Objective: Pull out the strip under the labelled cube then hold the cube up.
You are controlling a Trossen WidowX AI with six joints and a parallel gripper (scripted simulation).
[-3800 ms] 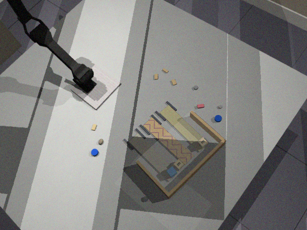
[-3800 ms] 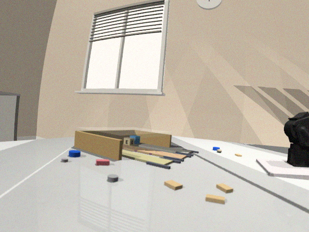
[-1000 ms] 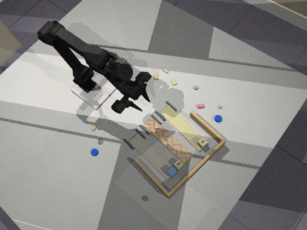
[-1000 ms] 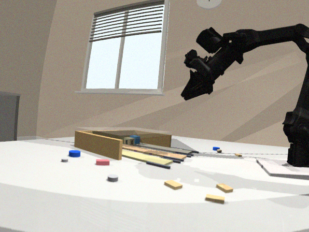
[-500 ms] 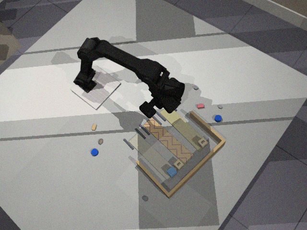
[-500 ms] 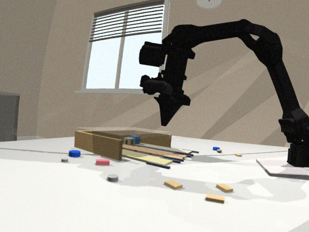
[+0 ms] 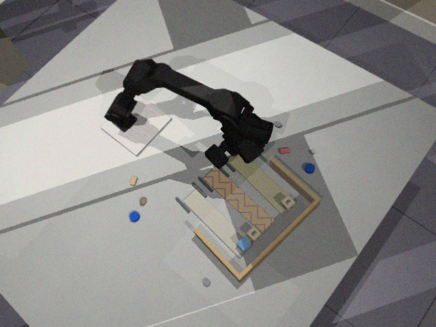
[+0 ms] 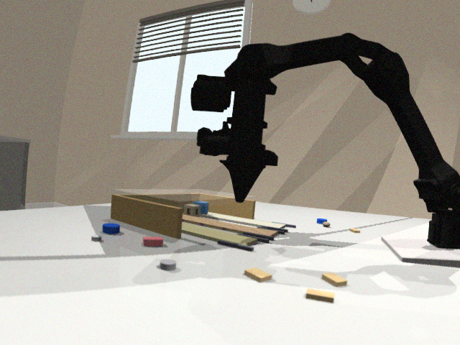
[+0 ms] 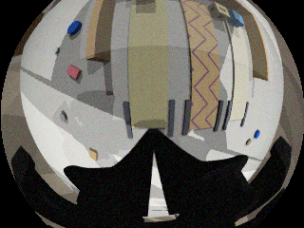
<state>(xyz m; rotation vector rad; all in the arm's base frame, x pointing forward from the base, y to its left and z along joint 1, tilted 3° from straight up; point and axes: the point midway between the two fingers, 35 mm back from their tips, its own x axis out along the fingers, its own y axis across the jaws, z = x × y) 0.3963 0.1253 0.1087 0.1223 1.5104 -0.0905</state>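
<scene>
Right now the red block is 12 cm to the left of my gripper tip, 9 cm ahead of it and 6 cm below it.
</scene>
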